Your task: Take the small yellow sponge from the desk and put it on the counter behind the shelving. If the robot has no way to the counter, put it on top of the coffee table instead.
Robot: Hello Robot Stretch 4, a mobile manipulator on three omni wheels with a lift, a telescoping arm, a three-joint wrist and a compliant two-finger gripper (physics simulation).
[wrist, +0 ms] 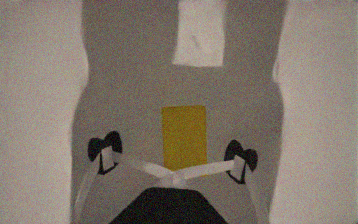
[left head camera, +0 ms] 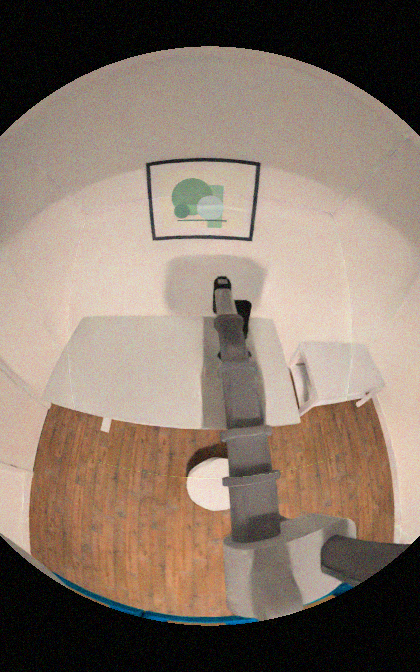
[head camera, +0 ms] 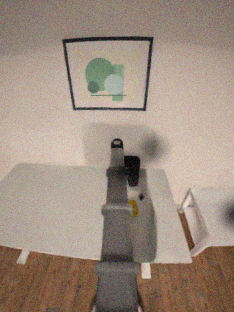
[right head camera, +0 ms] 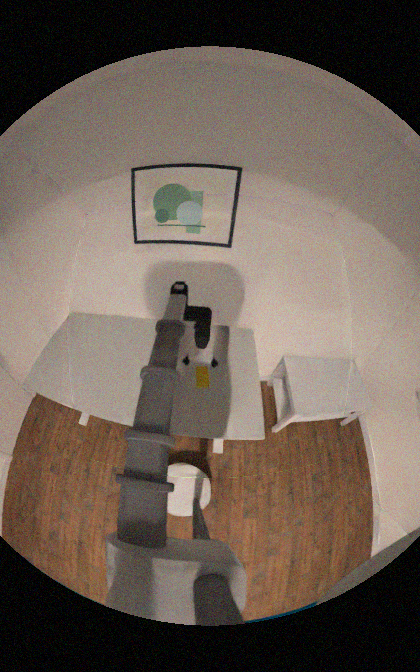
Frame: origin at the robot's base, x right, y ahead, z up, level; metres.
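Seen in the pictures: gripper, fingertip midpoint: point(wrist: 173, 149) point(head camera: 130, 199).
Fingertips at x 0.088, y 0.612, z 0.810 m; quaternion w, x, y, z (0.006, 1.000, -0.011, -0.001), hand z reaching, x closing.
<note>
Pixels of each thing's top centre, then the offset from my fingertips to it. "spot": a spot on its surface instead. Level surfaces: height alone.
- small yellow sponge, top centre: point(wrist: 184, 142) point(head camera: 132, 206) dx +0.016, dy -0.007, dz -0.072 m
- white desk, surface height: dz -0.117 m
- table-like piece, surface spot: point(head camera: 217, 215) spot: dx +0.849, dy +0.065, dz -0.387 m
The small yellow sponge point(head camera: 133, 208) point(right head camera: 202, 377) point(wrist: 184, 135) lies on the white desk point(head camera: 50, 210) point(left head camera: 130, 370) point(right head camera: 100, 355), inside the arm's shadow. My gripper point(right head camera: 200, 361) point(wrist: 173, 149) is open, its two dark fingertips wide apart. In the wrist view the sponge lies between and beyond the fingertips, roughly centred, with its near end behind the pale finger strips. The gripper appears above the desk, not touching the sponge. In the left head view the arm hides the sponge. The counter, the shelving and the coffee table cannot be made out.
A white chair-like or table-like piece point(head camera: 217, 215) point(left head camera: 340, 372) point(right head camera: 325, 387) stands right of the desk. A round white stool point(left head camera: 207, 485) point(right head camera: 187, 490) stands on the wooden floor in front of the desk, partly behind the arm. A framed picture point(head camera: 74, 109) hangs on the wall behind the desk.
</note>
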